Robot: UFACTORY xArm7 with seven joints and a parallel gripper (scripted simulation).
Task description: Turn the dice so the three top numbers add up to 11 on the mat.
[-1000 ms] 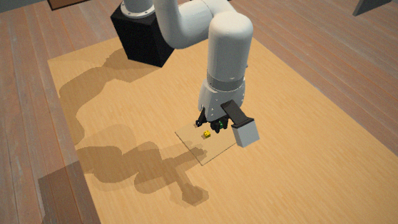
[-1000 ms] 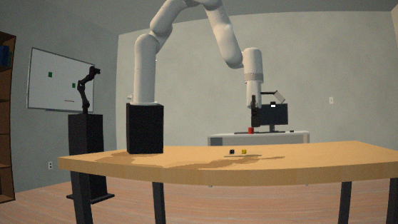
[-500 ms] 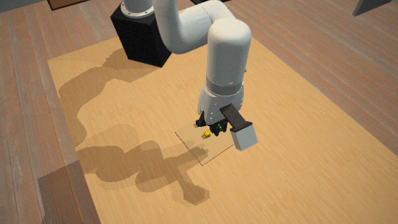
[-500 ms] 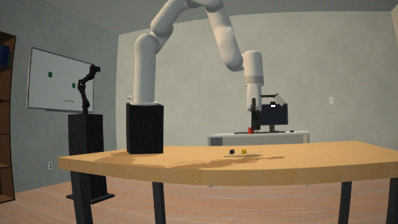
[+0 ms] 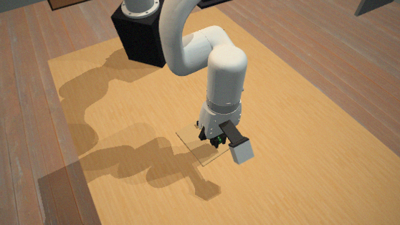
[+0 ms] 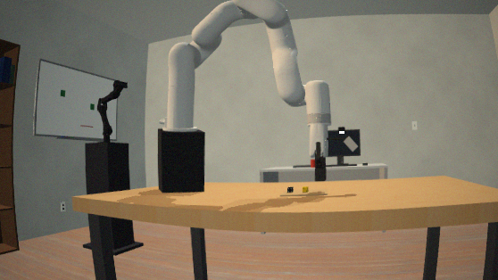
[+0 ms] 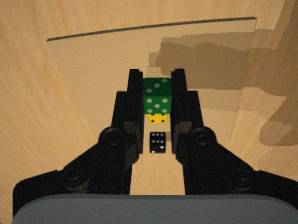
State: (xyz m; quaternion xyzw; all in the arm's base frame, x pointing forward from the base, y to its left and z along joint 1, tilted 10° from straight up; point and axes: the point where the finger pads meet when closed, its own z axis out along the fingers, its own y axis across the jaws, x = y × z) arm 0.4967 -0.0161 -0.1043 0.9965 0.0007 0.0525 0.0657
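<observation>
The yellow die is 5 cm behind my hand and 5 cm below it. The rest, counted from my hand: black die (10 cm behind, 5 cm below); green die (1 cm below); tan mat (5 cm behind, 6 cm below).
</observation>
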